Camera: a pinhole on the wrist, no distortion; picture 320 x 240 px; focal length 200.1 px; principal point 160.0 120.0 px. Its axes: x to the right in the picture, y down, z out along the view. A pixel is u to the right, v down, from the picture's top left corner.
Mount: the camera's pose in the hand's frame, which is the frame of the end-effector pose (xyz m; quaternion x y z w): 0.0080 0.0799 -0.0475 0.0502 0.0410 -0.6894 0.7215
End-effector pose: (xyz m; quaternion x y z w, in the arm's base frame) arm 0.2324 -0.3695 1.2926 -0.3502 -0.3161 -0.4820 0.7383
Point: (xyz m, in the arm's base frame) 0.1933 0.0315 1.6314
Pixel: 160 141
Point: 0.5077 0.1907 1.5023
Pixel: 25 120
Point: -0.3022 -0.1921 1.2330
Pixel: outside the picture
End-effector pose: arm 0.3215 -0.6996 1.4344 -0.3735 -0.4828 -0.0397 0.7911
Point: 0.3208 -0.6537 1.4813
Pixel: 290 204
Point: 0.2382 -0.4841 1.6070
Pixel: 177 224
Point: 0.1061 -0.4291 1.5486
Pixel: 155 146
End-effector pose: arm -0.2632 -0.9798 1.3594 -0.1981 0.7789 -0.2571 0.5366
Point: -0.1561 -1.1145 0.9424
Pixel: outside the picture
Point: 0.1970 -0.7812 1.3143
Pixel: 88 12
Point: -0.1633 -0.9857 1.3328
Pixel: 224 94
